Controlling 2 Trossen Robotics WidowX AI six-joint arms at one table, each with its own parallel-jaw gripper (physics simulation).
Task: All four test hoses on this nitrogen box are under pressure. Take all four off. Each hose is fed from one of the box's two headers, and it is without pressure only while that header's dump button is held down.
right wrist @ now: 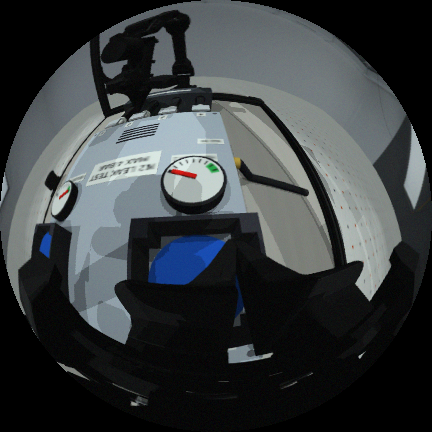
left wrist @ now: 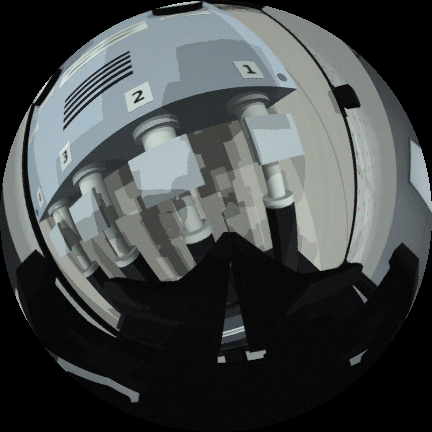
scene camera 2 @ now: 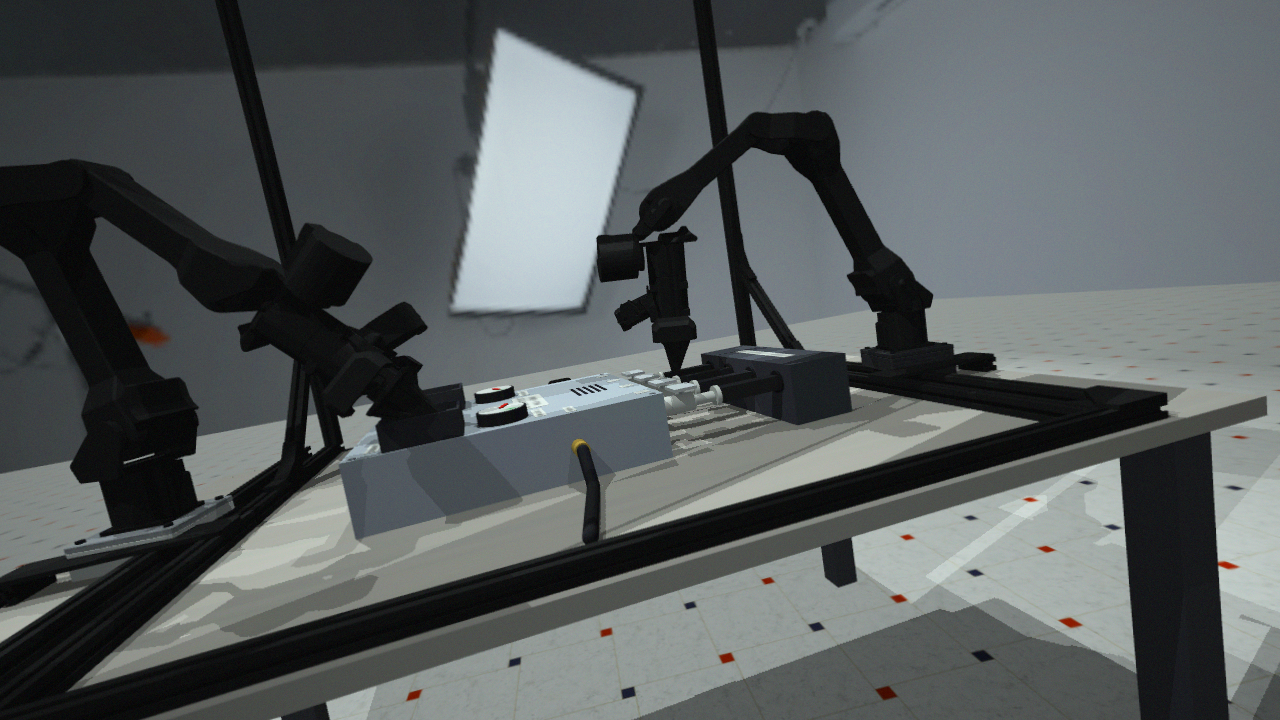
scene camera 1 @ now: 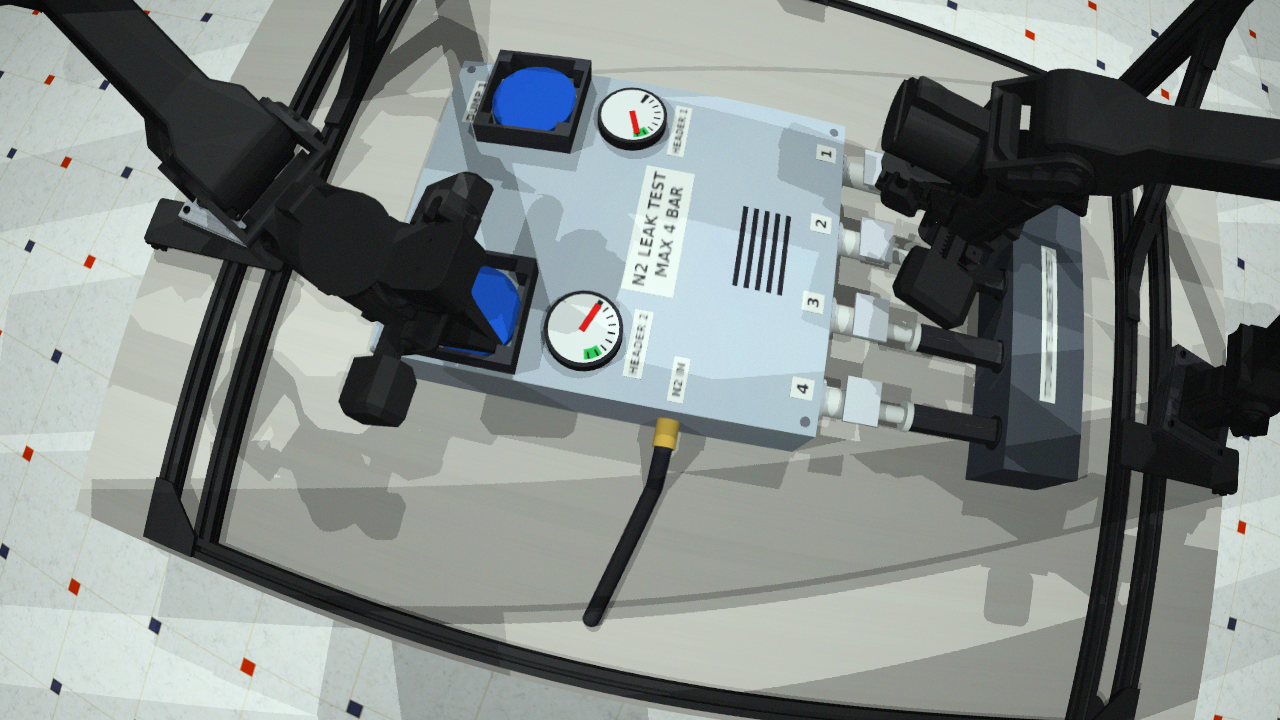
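Pixels of known places: left gripper, fingertip midpoint: (right wrist: 137,111) (left wrist: 228,237) (scene camera 2: 675,373) (scene camera 1: 931,237); right gripper, fingertip midpoint: (right wrist: 232,244) (scene camera 2: 447,426) (scene camera 1: 497,348); left arm's base at its link origin: (right wrist: 183,86) (left wrist: 233,350) (scene camera 2: 904,346) (scene camera 1: 1201,403); right arm's base at its link origin: (scene camera 2: 155,519).
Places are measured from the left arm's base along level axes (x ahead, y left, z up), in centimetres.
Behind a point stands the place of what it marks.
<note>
The grey-blue nitrogen box (scene camera 1: 723,336) @(x 51.3, y 17.6, z 3.2 cm) (scene camera 2: 516,457) @(x 59.2, y 26.0, z -0.4 cm) (right wrist: 120,209) @(x 64.5, y 15.2, z 3.2 cm) lies on the table. My right gripper (scene camera 1: 495,335) @(x 65.9, y 25.8, z 4.3 cm) (right wrist: 232,244) @(x 65.9, y 25.8, z 4.3 cm) is shut and empty; its tips press the near blue dump button (scene camera 1: 497,300) @(x 67.7, y 22.4, z 4.0 cm) (right wrist: 181,259) @(x 67.6, y 22.5, z 4.0 cm). The gauge (scene camera 1: 583,330) @(x 60.7, y 22.0, z 4.8 cm) (right wrist: 193,183) @(x 61.6, y 22.1, z 4.7 cm) beside that button has its needle away from the green mark. The far blue button (scene camera 1: 533,99) @(x 73.6, y 5.5, z 4.8 cm) is free, and the needle of its gauge (scene camera 1: 632,117) @(x 65.2, y 3.8, z 4.8 cm) is near the green. Four hoses sit in ports 1 to 4, with hose 1 (left wrist: 284,229) @(x 37.1, y -4.3, z 1.7 cm), hose 3 (scene camera 1: 959,346) @(x 31.9, y 8.8, z 1.7 cm) and hose 4 (scene camera 1: 955,423) @(x 30.1, y 15.3, z 1.7 cm) in sight. My left gripper (scene camera 2: 675,365) @(x 37.6, y 0.5, z 2.0 cm) (left wrist: 228,237) @(x 37.6, y 0.5, z 2.0 cm) is shut and empty above hoses 1 and 2.
A black supply hose (scene camera 1: 630,529) @(x 51.5, y 33.3, z -3.5 cm) (scene camera 2: 589,493) @(x 51.5, y 33.0, z -3.4 cm) with a yellow fitting leaves the box's front side. The four test hoses run into a dark block (scene camera 2: 780,382) @(x 25.6, y 15.4, z 0.7 cm) (scene camera 1: 983,436) @(x 27.0, y 15.2, z 1.6 cm) at the right. A black rail (scene camera 2: 709,543) @(x 42.0, y 45.9, z -4.4 cm) edges the table.
</note>
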